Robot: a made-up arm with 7 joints.
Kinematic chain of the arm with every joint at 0, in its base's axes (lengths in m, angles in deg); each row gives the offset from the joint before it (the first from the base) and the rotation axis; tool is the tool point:
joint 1: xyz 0 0 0.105 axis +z
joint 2: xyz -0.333 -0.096 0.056 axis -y
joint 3: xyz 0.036 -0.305 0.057 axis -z
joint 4: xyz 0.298 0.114 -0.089 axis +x
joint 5: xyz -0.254 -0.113 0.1 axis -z
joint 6: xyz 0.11 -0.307 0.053 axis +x
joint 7: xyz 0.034 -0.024 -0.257 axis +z
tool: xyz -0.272 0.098 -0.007
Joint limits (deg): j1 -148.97..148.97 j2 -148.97..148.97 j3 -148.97..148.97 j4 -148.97..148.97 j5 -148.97..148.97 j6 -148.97..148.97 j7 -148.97..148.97
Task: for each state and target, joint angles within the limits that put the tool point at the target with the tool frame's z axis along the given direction. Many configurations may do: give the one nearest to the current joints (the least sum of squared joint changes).
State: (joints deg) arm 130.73 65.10 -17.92 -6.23 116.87 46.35 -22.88
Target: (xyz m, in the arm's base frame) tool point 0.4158 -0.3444 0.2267 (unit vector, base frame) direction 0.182 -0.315 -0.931
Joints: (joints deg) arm 118.38 72.18 -24.54 -23.35 110.86 77.48 -12.93
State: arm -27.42 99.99 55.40 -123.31 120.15 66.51 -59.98
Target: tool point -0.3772 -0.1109 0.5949 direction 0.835 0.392 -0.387
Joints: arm -15.82 109.63 55.95 -126.27 121.73 79.38 -34.28
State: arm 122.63 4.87 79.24 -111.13 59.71 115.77 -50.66
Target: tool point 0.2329 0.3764 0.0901 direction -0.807 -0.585 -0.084
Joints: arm 114.31 2.17 90.72 -111.00 98.69 100.05 -39.42
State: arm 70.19 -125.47 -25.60 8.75 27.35 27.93 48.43
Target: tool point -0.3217 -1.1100 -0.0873 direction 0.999 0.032 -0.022
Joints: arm 28.37 -83.70 -14.75 33.60 1.24 -6.05 83.30
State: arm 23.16 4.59 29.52 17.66 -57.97 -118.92 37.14
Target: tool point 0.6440 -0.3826 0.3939 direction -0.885 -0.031 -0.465
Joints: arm 60.43 -32.66 17.77 23.35 -44.75 -148.97 88.74
